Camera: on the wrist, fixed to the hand. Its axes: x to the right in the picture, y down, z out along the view.
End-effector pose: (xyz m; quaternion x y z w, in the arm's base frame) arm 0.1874 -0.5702 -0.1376 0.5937 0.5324 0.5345 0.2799
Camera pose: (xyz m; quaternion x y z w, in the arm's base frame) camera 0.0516 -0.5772 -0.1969 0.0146 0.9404 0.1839 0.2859
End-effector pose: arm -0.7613 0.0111 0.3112 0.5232 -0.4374 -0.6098 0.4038
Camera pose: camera -0.6525 0.0341 0.2131 -0.8710 0.0197 0.4668 0.1521
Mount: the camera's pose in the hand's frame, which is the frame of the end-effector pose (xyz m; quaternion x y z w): -0.0077 -0.0967 -0.1122 0.2391 0.2124 -0.6519 0.6876
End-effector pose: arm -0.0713 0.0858 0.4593 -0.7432 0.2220 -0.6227 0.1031
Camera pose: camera -0.1618 0.1883 0.5169 0.4988 0.4588 0.7063 0.2045
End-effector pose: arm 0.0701 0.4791 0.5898 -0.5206 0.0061 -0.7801 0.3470
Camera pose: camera -0.0716 0.5173 0.5681 0.1133 0.4480 0.8746 0.1468
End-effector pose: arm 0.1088 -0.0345 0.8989 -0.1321 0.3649 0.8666 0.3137
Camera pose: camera 0.1766 -0.0663 0.7709 -0.4378 0.4386 0.2761 0.7347
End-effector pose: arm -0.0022 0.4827 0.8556 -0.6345 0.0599 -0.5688 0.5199
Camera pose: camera -0.1427 0.4652 0.8999 -0.2302 -0.3980 -0.8791 0.1257
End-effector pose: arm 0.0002 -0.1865 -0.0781 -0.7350 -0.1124 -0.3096 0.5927
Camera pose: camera -0.0934 -0.2642 0.0068 -0.2246 -0.5046 -0.7285 0.4053
